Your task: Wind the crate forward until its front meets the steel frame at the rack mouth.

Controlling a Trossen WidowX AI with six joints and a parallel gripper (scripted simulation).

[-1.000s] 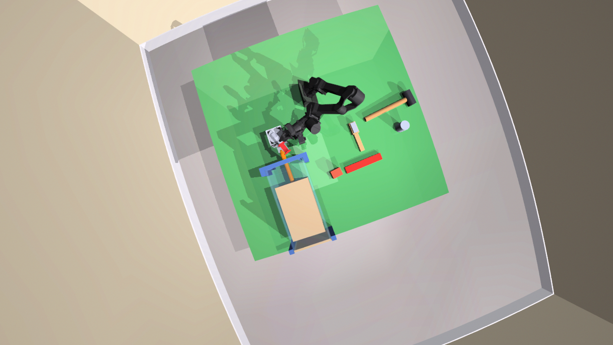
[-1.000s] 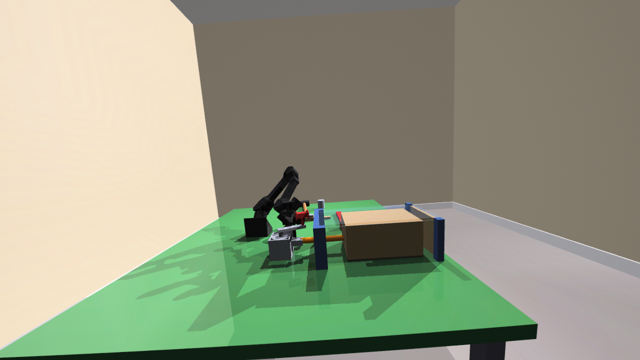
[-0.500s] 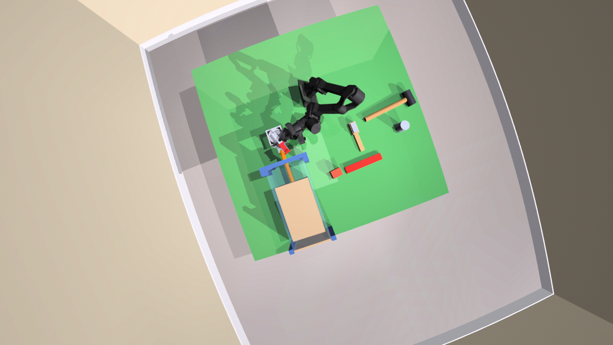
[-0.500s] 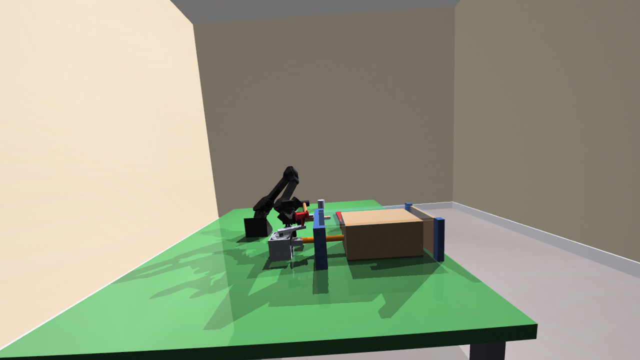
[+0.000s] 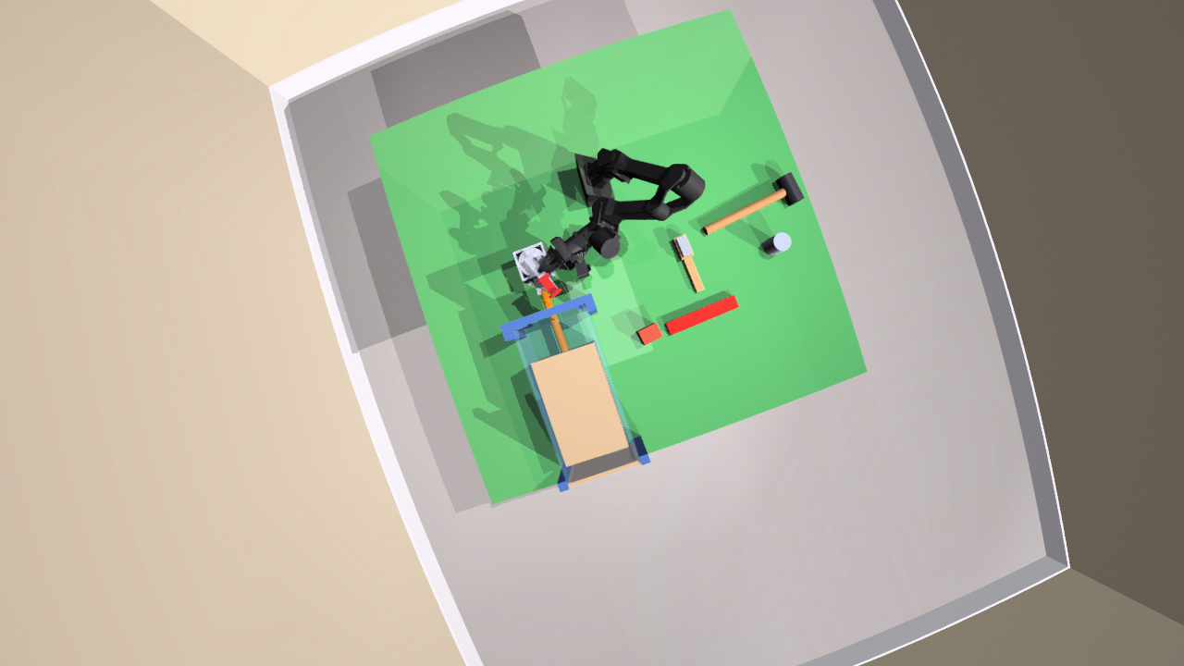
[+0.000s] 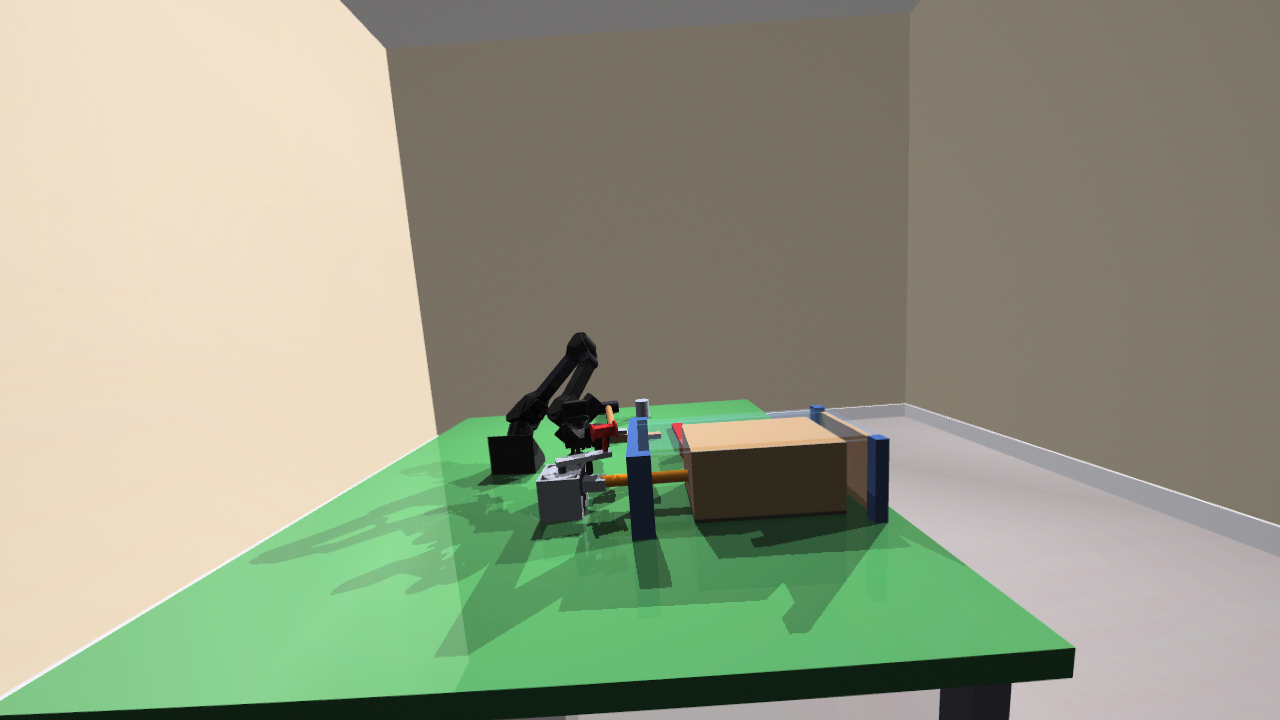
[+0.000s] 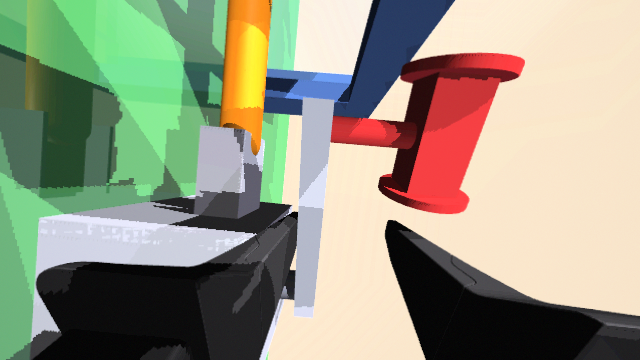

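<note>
Now: the winch handle 10 mm to the left of my gripper tip, 10 mm below it and 10 mm ahead of it. Also, from my gripper tip: blue steel frame: 110 mm ahead, 20 mm below; then winch: 100 mm below, 60 mm behind, 30 mm to the right; then red knob: 40 mm ahead, 20 mm to the left, 20 mm above.
</note>
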